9 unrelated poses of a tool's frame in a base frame.
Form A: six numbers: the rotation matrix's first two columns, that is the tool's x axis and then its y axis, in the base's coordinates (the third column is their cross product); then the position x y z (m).
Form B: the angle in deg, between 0 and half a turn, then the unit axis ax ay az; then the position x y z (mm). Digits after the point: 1 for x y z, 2 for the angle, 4 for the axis.
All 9 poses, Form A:
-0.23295 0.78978 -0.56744 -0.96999 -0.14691 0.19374 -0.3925 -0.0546 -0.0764
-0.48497 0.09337 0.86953 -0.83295 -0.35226 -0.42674 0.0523 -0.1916 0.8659
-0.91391 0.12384 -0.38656 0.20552 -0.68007 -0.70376 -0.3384 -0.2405 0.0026
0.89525 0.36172 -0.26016 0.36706 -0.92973 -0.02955 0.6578 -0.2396 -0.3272
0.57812 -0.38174 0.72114 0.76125 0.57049 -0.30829 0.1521 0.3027 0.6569
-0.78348 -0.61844 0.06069 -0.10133 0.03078 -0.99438 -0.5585 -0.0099 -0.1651
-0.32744 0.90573 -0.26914 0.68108 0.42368 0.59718 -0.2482 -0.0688 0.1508
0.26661 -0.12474 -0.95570 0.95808 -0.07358 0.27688 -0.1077 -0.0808 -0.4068
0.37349 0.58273 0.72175 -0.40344 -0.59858 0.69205 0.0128 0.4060 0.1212
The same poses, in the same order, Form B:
106.84 -0.2099 0.3328 0.9193 -392.5 -54.6 -76.4
142.59 0.4152 -0.4963 0.7624 52.3 -191.6 865.9
177.38 0.2063 0.3994 -0.8933 -338.4 -240.5 2.6
178.84 0.9735 0.1872 -0.1317 657.8 -239.6 -327.2
67.39 -0.5609 -0.5497 -0.6191 152.1 302.7 656.9
156.89 -0.2664 0.7037 -0.6587 -558.5 -9.9 -165.1
146.07 0.5239 0.8277 0.2012 -248.2 -68.8 150.8
110.70 0.6769 0.4548 -0.5788 -107.7 -80.8 -406.8
127.36 0.7811 0.0714 0.6203 12.8 406.0 121.2

